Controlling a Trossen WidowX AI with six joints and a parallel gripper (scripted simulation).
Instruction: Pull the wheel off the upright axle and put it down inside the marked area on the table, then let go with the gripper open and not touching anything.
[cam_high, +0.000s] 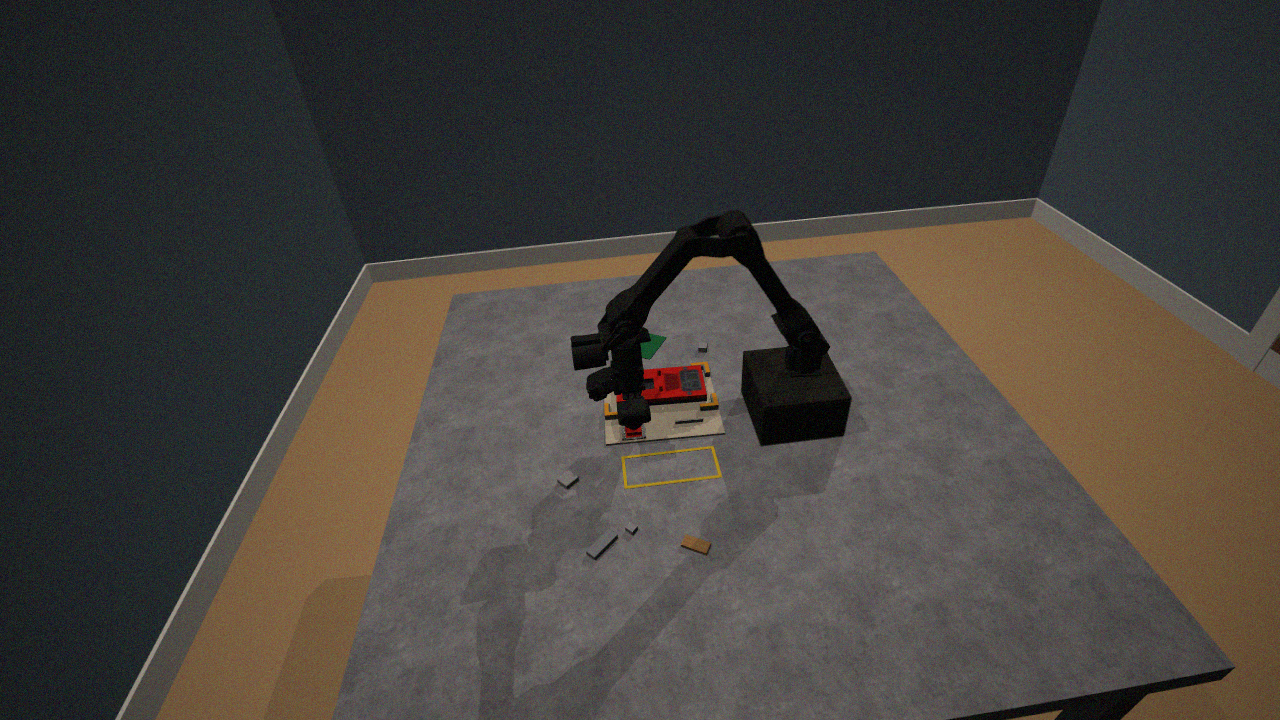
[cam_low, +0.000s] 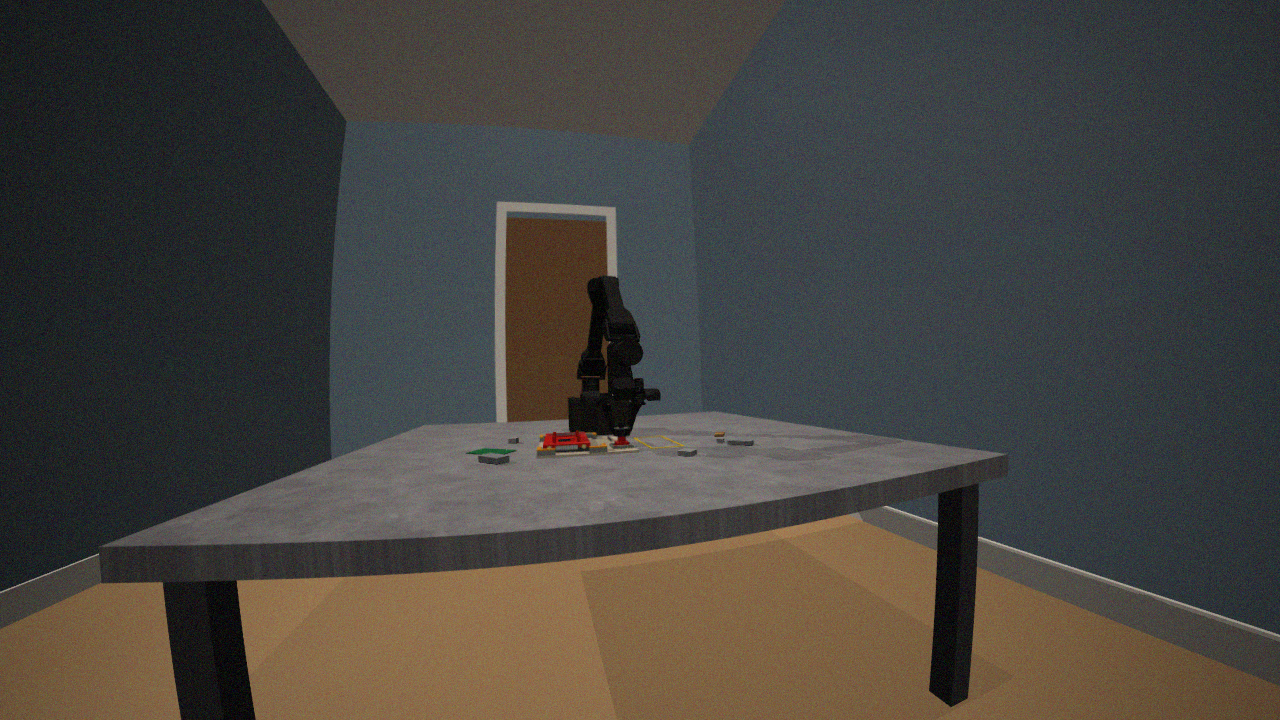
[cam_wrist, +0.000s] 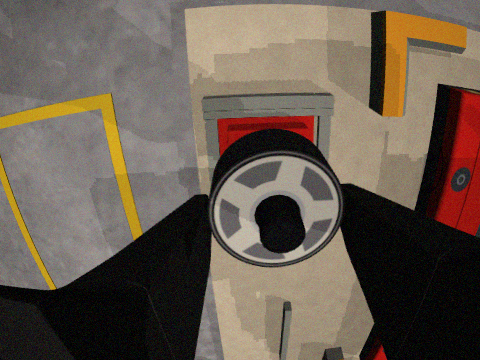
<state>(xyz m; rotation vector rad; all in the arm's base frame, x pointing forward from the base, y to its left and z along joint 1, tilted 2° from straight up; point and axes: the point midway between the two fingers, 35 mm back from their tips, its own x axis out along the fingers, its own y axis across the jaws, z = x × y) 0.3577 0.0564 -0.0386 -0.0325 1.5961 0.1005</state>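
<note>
My gripper tip is 10 mm above the black axle. Round my gripper tip: wheel (right at my gripper tip); then green tile (310 mm to the right, 40 mm below, 30 mm behind); then brown tile (290 mm to the left, 100 mm behind, 40 mm below).
</note>
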